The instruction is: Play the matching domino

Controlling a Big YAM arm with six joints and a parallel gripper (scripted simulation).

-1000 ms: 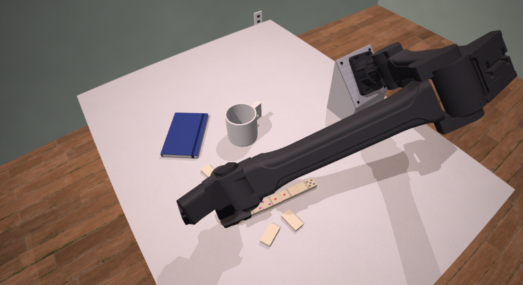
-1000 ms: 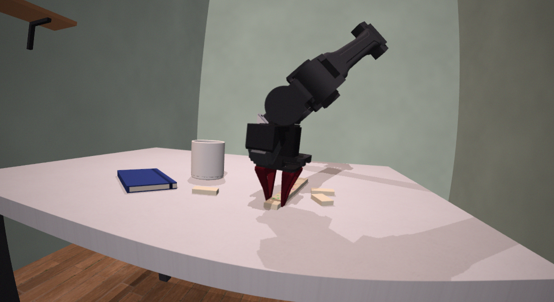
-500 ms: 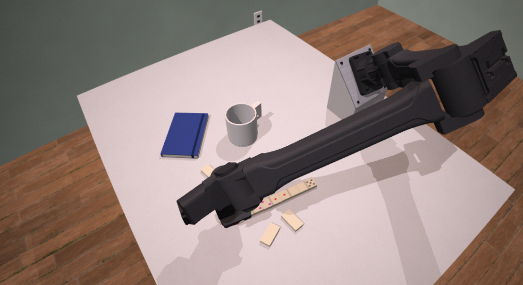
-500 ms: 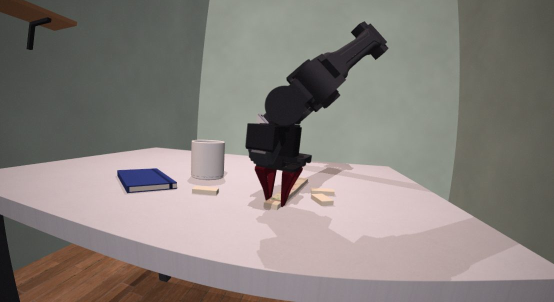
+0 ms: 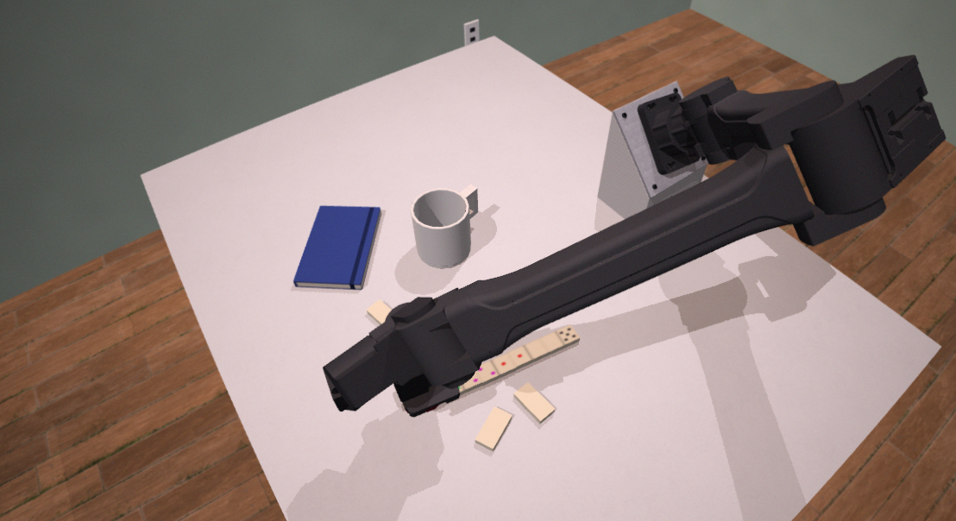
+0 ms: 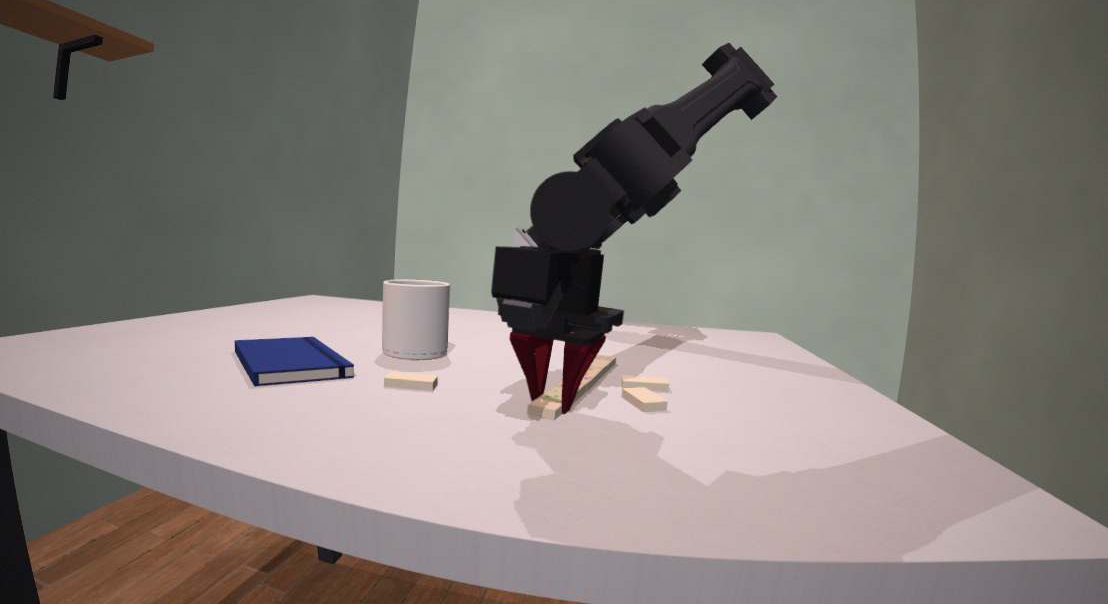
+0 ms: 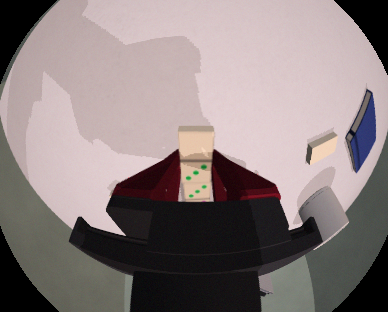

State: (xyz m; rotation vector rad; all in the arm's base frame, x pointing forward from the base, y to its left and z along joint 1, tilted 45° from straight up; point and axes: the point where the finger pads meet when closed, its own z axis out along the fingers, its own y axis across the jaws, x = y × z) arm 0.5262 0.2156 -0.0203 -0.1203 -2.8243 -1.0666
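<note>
Right now my hand is right at the domino. From my hand the other things lie so: white mug (230 mm to the right, 160 mm behind, 30 mm above); then blue notebook (330 mm to the right, 10 mm behind).
</note>
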